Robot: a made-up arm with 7 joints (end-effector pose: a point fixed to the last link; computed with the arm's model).
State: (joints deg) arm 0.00 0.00 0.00 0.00 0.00 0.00 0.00
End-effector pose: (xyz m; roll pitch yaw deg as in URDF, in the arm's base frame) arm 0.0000 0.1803 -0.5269 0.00 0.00 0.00
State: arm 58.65 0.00 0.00 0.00 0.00 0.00 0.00
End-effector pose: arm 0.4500 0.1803 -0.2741 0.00 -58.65 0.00
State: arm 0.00 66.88 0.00 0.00 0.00 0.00 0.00
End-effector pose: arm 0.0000 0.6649 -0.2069 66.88 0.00 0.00
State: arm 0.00 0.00 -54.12 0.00 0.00 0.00 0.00
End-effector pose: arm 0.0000 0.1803 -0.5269 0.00 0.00 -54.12
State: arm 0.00 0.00 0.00 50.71 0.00 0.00 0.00
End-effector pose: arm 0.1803 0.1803 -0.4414 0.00 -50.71 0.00
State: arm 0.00 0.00 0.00 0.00 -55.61 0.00 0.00
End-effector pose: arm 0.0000 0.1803 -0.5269 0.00 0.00 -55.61
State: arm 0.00 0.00 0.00 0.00 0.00 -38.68 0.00
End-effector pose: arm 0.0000 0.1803 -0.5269 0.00 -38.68 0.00
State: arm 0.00 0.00 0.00 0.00 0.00 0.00 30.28
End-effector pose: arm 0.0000 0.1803 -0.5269 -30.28 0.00 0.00
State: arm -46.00 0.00 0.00 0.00 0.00 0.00 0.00
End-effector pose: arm -0.3790 0.1803 -0.3660 0.00 46.00 0.00
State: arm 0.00 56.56 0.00 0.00 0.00 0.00 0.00
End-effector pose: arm 0.0000 0.6200 -0.2904 56.56 0.00 0.00
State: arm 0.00 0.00 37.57 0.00 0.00 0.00 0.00
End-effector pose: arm 0.0000 0.1803 -0.5269 0.00 0.00 37.57
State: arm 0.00 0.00 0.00 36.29 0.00 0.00 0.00
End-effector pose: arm 0.1379 0.1803 -0.4817 0.00 -36.29 0.00
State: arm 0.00 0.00 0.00 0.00 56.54 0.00 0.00
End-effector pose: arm 0.0000 0.1803 -0.5269 0.00 0.00 56.54
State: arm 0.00 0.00 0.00 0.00 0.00 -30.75 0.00
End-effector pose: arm 0.0000 0.1803 -0.5269 0.00 -30.75 0.00
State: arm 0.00 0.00 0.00 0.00 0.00 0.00 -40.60
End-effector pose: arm 0.0000 0.1803 -0.5269 40.60 0.00 0.00
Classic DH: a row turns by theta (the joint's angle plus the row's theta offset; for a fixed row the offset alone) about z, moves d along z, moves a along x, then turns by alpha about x. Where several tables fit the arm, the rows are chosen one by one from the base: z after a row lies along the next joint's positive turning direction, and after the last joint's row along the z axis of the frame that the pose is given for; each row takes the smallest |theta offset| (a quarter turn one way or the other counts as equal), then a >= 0, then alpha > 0; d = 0 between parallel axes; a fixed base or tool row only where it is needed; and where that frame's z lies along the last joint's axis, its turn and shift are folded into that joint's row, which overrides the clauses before.
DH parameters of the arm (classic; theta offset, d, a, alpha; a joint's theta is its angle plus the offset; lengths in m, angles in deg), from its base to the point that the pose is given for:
base (fixed): 0 0 0 90
joint 1: 90 -0.1803 0 90
joint 2: 90 0 0 90
joint 3: 90 -0.2939 0 90
joint 4: 0 0 0 -90
joint 5: 0 -0.233 0 -90
joint 6: -90 0 0 90
joint 7: 90 0 0 90
tool (fixed): -90 0 0 0

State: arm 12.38 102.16 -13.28 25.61 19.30 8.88 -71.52
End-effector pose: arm 0.0778 0.6779 0.1026 170.04 -14.81 -16.90
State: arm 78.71 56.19 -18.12 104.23 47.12 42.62 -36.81
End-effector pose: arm 0.2284 0.3378 0.1733 176.92 -52.08 -145.43
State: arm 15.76 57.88 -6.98 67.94 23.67 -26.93 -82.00
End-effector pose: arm 0.2674 0.4894 -0.1583 -156.07 -49.15 -115.82
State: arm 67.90 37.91 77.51 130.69 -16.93 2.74 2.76
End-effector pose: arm 0.0200 0.4036 0.0331 -124.06 -12.88 -97.75
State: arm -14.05 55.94 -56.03 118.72 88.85 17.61 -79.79
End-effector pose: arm 0.0519 0.2361 -0.2628 20.15 -6.82 2.59
